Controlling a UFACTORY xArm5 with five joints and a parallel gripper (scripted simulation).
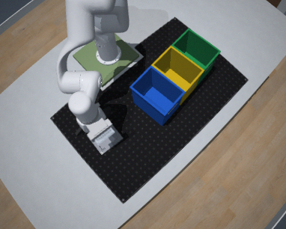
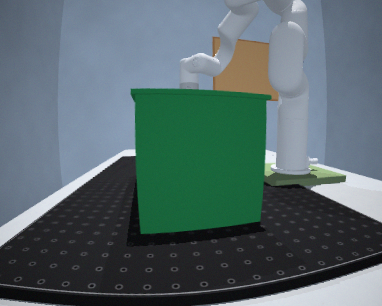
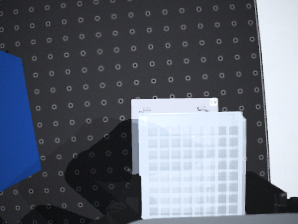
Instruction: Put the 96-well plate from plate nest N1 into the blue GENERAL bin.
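Now: the plate nest N1 120 mm below my hand. Also, from my hand: blue bin 70 mm ahead, 270 mm to the left, 30 mm below; yellow bin 60 mm ahead, 400 mm to the left, 30 mm below; 96-well plate 10 mm below.
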